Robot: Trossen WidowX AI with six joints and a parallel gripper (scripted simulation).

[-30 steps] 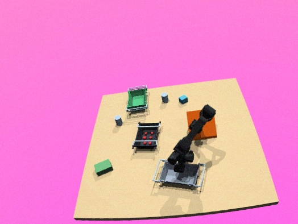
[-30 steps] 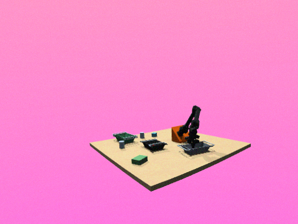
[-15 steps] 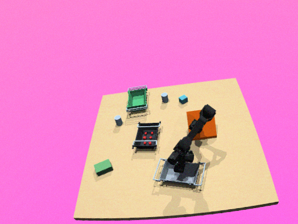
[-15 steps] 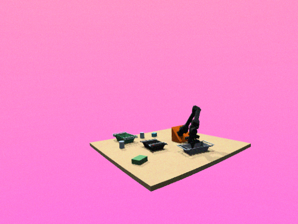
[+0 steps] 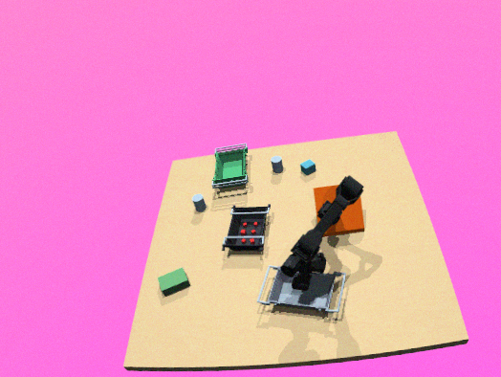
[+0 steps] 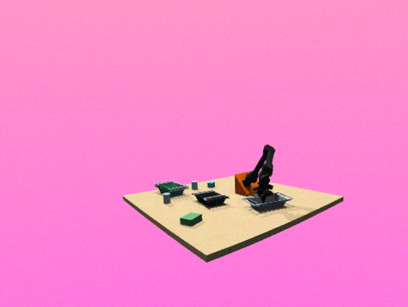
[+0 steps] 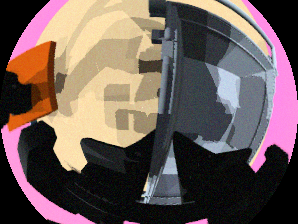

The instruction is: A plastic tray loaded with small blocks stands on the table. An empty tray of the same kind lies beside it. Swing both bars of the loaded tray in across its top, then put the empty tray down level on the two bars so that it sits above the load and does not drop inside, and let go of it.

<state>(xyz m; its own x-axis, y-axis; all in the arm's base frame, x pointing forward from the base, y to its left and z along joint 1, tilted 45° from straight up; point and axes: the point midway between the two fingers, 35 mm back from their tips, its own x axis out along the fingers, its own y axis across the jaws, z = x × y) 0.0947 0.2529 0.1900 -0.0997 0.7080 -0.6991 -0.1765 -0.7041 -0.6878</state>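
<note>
The grey tray is 6 cm to the left of my gripper tip, 3 cm above it and 1 cm ahead of it. The rest, counted from my gripper tip: green block (56 cm ahead, 1 cm above); then blue cube (70 cm to the right, 1 cm ahead, 1 cm above).
</note>
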